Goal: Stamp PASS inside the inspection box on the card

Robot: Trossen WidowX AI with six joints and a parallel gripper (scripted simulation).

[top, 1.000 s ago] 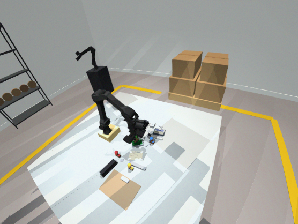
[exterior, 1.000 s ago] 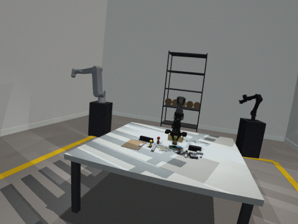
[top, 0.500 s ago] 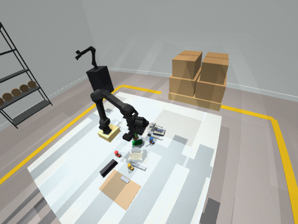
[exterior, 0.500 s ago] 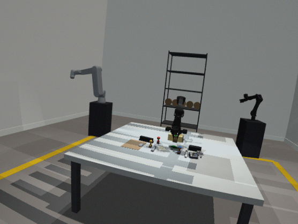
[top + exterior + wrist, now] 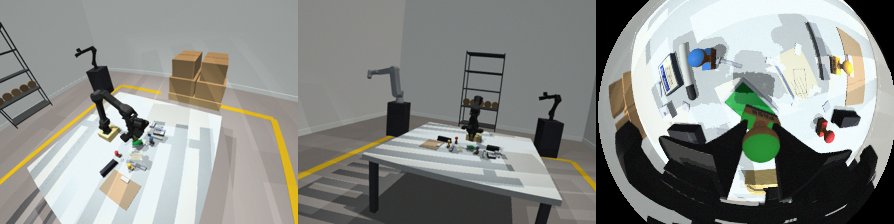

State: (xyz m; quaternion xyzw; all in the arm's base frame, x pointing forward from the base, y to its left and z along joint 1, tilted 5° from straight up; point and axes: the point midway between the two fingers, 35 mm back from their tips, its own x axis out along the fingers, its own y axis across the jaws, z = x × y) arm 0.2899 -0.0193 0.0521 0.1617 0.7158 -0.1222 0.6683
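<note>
The white card lies 30 mm ahead of my gripper tip, 90 mm to the right of it and 90 mm below it. The rest, counted from my gripper tip: green ink pad: 10 mm behind, 20 mm to the left, 90 mm below; blue-knobbed stamp: 100 mm ahead, 60 mm to the left, 70 mm below; green-knobbed stamp: right at my gripper tip.
</note>
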